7 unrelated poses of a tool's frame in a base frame.
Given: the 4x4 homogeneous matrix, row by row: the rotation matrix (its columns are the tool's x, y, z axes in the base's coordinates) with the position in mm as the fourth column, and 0 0 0 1 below. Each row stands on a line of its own.
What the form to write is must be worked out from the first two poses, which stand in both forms.
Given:
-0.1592 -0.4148 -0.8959 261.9
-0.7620 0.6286 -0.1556 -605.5
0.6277 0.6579 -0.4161 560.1
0 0 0 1
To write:
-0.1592 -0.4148 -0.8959 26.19
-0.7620 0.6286 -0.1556 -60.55
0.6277 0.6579 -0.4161 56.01
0 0 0 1

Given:
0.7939 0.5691 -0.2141 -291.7
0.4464 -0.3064 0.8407 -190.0
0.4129 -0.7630 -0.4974 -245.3
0 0 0 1
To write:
0.7939 0.5691 -0.2141 -29.17
0.4464 -0.3064 0.8407 -19.00
0.4129 -0.7630 -0.4974 -24.53
0 0 0 1

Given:
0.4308 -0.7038 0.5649 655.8
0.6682 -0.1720 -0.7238 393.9
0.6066 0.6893 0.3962 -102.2
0 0 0 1
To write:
0.4308 -0.7038 0.5649 65.58
0.6682 -0.1720 -0.7238 39.39
0.6066 0.6893 0.3962 -10.22
0 0 0 1

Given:
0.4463 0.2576 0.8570 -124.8
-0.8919 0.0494 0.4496 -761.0
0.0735 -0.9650 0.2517 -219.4
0 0 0 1
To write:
0.4463 0.2576 0.8570 -12.48
-0.8919 0.0494 0.4496 -76.10
0.0735 -0.9650 0.2517 -21.94
0 0 0 1

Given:
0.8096 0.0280 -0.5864 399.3
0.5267 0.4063 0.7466 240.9
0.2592 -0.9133 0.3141 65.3
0 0 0 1
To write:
0.8096 0.0280 -0.5864 39.93
0.5267 0.4063 0.7466 24.09
0.2592 -0.9133 0.3141 6.53
0 0 0 1

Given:
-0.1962 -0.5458 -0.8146 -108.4
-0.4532 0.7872 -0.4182 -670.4
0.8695 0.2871 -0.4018 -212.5
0 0 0 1
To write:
-0.1962 -0.5458 -0.8146 -10.84
-0.4532 0.7872 -0.4182 -67.04
0.8695 0.2871 -0.4018 -21.25
0 0 0 1

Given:
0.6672 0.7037 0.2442 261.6
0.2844 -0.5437 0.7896 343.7
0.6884 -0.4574 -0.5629 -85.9
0 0 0 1
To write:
0.6672 0.7037 0.2442 26.16
0.2844 -0.5437 0.7896 34.37
0.6884 -0.4574 -0.5629 -8.59
0 0 0 1

